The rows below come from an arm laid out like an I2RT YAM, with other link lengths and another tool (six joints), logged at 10 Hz.
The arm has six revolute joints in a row. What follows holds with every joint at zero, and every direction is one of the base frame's. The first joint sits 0.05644 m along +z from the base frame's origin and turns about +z. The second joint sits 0.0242 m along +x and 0.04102 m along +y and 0.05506 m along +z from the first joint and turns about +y. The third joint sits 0.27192 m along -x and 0.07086 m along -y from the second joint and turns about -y. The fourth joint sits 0.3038 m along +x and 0.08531 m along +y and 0.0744 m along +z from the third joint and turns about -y. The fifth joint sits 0.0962 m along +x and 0.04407 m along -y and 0.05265 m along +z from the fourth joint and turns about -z. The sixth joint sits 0.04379 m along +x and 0.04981 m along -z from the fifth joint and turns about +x. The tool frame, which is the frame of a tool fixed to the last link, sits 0.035 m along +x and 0.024 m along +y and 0.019 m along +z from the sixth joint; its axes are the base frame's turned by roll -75.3, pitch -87.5 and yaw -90 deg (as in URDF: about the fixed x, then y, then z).
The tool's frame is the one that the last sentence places.
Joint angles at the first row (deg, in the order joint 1, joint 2, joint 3, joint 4, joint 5, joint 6):
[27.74 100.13 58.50 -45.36 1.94 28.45]
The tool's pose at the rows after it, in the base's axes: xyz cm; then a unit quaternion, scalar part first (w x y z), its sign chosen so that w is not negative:
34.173 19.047 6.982 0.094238 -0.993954 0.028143 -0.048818
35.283 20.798 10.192 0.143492 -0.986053 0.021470 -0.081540
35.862 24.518 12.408 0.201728 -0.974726 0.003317 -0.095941
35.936 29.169 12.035 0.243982 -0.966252 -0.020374 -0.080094
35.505 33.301 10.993 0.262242 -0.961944 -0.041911 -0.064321
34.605 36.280 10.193 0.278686 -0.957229 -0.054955 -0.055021
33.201 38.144 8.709 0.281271 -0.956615 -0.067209 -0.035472
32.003 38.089 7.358 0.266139 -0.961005 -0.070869 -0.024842
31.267 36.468 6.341 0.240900 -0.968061 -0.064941 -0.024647
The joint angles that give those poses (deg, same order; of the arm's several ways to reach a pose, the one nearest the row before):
[26.86 99.70 60.27 -47.92 5.86 28.15]
[27.80 97.40 62.95 -46.84 2.81 28.73]
[31.12 98.27 66.94 -44.85 -1.56 30.61]
[35.45 103.42 71.61 -42.61 -5.70 32.58]
[39.54 108.71 76.00 -41.27 -7.54 34.23]
[42.73 111.74 78.10 -39.41 -8.90 36.04]
[45.25 114.17 78.73 -38.65 -9.99 36.93]
[46.32 114.49 77.06 -38.65 -9.26 37.17]
[45.95 112.98 73.60 -38.86 -7.17 37.11]

